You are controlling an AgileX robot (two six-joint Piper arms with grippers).
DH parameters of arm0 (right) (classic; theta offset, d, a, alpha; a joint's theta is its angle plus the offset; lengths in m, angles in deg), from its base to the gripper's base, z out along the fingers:
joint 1: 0 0.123 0 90
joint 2: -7.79 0 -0.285 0
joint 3: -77.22 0 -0.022 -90
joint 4: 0 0.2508 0 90
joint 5: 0 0 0.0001 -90
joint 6: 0 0.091 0 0
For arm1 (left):
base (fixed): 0 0 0 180
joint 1: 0 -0.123 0 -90
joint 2: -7.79 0 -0.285 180
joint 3: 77.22 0 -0.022 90
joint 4: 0 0.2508 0 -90
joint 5: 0 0 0.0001 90
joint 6: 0 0.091 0 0
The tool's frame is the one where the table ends.
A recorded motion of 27 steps. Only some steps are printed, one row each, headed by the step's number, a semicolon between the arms.
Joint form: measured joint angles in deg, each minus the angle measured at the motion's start. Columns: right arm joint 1, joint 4, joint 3, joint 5, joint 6, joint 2; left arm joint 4, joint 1, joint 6, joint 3, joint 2, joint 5.
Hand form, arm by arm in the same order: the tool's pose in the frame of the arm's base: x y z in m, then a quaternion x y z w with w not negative. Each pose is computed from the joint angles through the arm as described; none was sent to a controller.
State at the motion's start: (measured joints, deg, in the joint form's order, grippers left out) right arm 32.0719 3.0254 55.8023 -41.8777 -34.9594 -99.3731; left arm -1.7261 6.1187 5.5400 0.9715 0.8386 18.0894
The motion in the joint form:
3: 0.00 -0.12 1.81 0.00 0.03 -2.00; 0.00 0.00 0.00 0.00 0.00 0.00
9: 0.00 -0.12 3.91 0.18 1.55 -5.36; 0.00 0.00 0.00 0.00 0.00 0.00
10: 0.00 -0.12 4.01 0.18 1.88 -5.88; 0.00 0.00 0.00 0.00 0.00 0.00
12: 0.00 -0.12 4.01 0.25 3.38 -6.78; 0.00 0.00 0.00 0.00 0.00 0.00
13: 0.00 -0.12 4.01 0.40 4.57 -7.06; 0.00 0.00 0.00 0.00 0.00 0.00
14: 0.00 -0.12 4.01 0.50 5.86 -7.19; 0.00 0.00 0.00 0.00 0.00 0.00
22: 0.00 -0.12 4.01 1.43 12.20 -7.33; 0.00 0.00 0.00 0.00 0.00 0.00
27: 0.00 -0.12 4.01 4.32 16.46 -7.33; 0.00 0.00 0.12 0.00 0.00 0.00
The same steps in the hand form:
3: 0.2675 0.1713 0.1626 -0.53540 0.84046 0.01637 0.08192; 0.0533 -0.0066 0.1797 0.07133 0.78057 -0.01569 0.62079
9: 0.2767 0.1770 0.1518 -0.52440 0.84822 0.01734 0.07230; 0.0533 -0.0066 0.1797 0.07133 0.78057 -0.01569 0.62079
10: 0.2772 0.1773 0.1492 -0.52204 0.84998 0.01752 0.06860; 0.0533 -0.0066 0.1797 0.07133 0.78057 -0.01569 0.62079
12: 0.2776 0.1776 0.1440 -0.51098 0.85722 0.01823 0.06114; 0.0533 -0.0066 0.1797 0.07133 0.78057 -0.01569 0.62079
13: 0.2779 0.1778 0.1424 -0.50203 0.86257 0.01878 0.05981; 0.0533 -0.0066 0.1797 0.07133 0.78057 -0.01569 0.62079
14: 0.2781 0.1779 0.1417 -0.49227 0.86820 0.01941 0.05934; 0.0533 -0.0066 0.1797 0.07133 0.78057 -0.01569 0.62079
22: 0.2794 0.1786 0.1411 -0.44316 0.89378 0.02305 0.06504; 0.0533 -0.0066 0.1797 0.07133 0.78057 -0.01569 0.62079
27: 0.2833 0.1809 0.1418 -0.40838 0.90802 0.02796 0.08915; 0.0533 -0.0066 0.1797 0.07215 0.78050 -0.01504 0.62080

